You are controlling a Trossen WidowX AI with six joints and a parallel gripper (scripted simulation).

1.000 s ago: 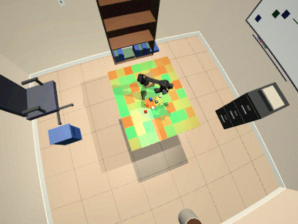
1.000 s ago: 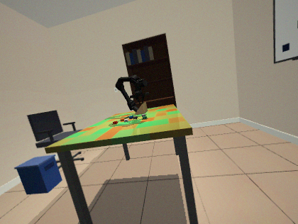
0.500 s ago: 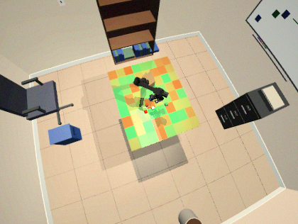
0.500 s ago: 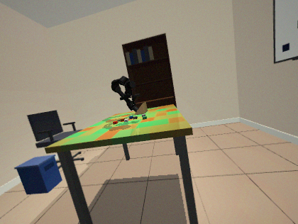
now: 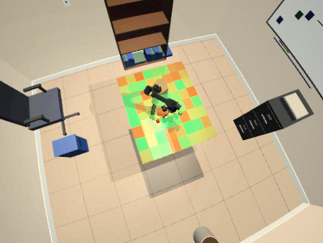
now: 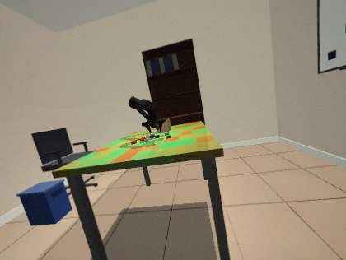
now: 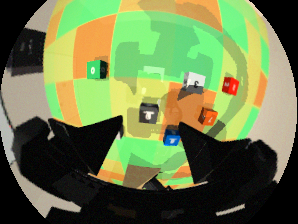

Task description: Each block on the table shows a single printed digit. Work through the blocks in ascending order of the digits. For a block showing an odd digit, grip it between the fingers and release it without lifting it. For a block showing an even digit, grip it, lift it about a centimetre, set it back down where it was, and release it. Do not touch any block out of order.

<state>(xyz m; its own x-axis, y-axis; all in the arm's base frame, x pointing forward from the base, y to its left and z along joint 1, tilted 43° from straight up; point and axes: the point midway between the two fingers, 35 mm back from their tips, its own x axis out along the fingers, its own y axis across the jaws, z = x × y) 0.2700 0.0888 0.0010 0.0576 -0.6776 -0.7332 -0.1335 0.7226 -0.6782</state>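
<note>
The black block is 3 cm below my gripper tip. The rest, counted from my gripper tip: white block 7 cm ahead, 6 cm to the right, 3 cm below; blue block 5 cm behind, 6 cm to the right, 3 cm below; grey block 7 cm behind, 7 cm to the left, 3 cm below.
</note>
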